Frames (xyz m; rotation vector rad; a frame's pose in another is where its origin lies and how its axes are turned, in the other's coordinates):
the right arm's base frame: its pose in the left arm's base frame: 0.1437 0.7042 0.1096 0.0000 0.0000 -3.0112
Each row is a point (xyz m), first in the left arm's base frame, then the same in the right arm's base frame.
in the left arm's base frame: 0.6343 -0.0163 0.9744
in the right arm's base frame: -0.3928 0.7782 0.8648
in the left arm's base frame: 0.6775 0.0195 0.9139
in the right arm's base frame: -0.4402 0.7483 0.8043
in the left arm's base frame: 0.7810 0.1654 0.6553
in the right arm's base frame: -0.5618 0.6171 0.5457
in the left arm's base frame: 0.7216 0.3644 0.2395
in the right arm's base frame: -0.5288 0.4121 0.1299
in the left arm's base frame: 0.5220 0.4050 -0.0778
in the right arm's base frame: -0.3362 0.3458 -0.1874
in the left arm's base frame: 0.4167 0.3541 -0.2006
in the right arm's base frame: -0.2252 0.3826 -0.3102
